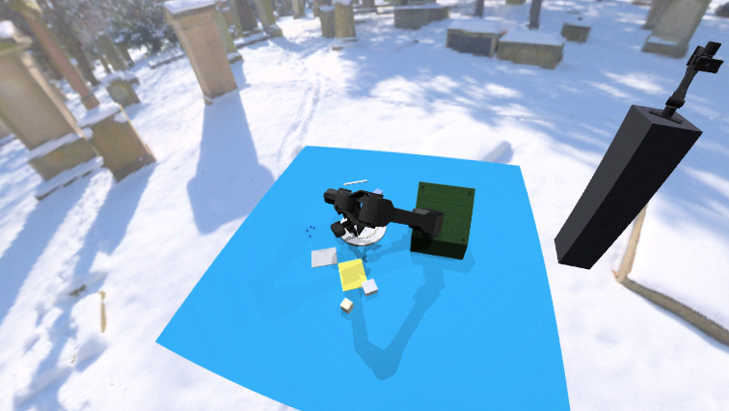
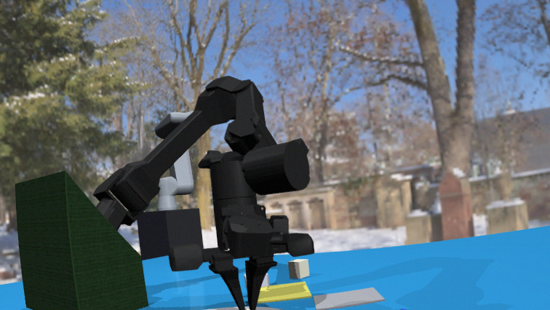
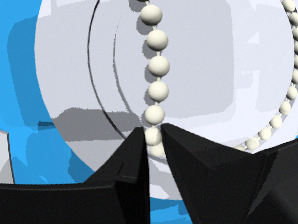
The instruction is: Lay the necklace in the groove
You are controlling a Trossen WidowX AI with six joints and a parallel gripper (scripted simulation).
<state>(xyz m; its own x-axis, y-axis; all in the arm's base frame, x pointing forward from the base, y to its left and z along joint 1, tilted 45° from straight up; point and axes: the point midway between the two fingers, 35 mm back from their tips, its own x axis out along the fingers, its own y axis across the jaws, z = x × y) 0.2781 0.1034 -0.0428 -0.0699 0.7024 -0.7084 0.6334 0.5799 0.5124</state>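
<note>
My gripper tip is 6 cm to the left of the round white bead board and 1 cm above it. Also, from my gripper tip: yellow tile (17 cm to the left, 5 cm behind, 1 cm below); then red object (17 cm to the right, 11 cm ahead, 1 cm below); then grey tile (13 cm to the left, 9 cm ahead, 1 cm below).
</note>
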